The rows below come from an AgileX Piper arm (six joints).
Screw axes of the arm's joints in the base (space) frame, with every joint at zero. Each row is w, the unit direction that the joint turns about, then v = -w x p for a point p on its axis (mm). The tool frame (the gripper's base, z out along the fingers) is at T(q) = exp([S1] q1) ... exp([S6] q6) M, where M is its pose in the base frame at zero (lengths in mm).
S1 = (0, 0, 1, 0, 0, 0)
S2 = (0, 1, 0, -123, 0, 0)
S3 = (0, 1, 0, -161.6, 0, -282.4)
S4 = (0.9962, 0, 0.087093, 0, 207.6, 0)
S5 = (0, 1, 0, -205.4, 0, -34.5)
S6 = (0.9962, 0, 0.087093, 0, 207.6, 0)
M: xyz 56.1 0 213.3 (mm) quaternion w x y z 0.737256 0 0.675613 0
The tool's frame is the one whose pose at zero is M.
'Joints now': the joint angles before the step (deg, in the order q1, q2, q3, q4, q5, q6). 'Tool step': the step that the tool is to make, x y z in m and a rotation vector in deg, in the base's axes. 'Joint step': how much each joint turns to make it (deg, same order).
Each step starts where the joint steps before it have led.
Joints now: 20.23, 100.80, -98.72, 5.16, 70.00, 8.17
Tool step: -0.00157, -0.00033, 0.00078, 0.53, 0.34, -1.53
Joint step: 0.05, -0.33, 0.27, -0.06, 0.05, 1.72
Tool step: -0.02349, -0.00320, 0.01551, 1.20, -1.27, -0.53
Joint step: 0.82, -5.08, 3.34, 0.07, 0.00, 1.49
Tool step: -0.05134, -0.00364, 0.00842, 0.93, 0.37, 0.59
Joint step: 2.88, -9.87, 9.59, -0.06, 0.06, 2.53
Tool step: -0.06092, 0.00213, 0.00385, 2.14, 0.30, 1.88
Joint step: 6.14, -10.71, 9.56, 0.01, 0.05, 4.74
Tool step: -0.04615, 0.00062, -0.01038, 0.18, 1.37, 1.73
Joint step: 7.05, -7.58, 8.14, -1.59, 0.06, 5.74
